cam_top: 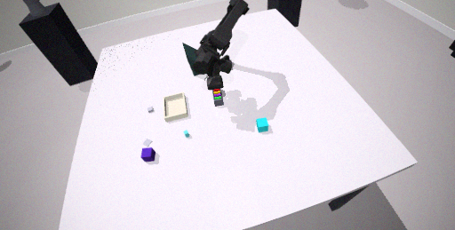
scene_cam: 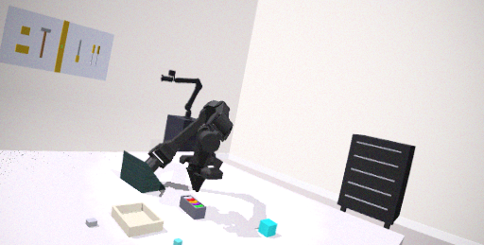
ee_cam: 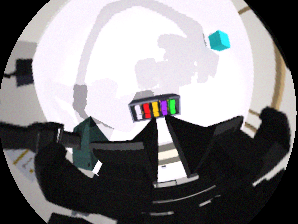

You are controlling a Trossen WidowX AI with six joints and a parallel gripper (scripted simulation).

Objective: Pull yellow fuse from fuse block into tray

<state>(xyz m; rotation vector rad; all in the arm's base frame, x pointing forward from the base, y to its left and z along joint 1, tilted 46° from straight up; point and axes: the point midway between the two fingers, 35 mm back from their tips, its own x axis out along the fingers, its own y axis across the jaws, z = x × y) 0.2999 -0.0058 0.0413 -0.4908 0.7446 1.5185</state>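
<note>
My gripper tip is 50 mm above the yellow fuse. Round my gripper tip: cyan cube (220 mm ahead, 130 mm to the left, 60 mm below); small teal block (170 mm to the right, 160 mm ahead, 60 mm below); cream tray (200 mm to the right, 70 mm below, 10 mm behind).
</note>
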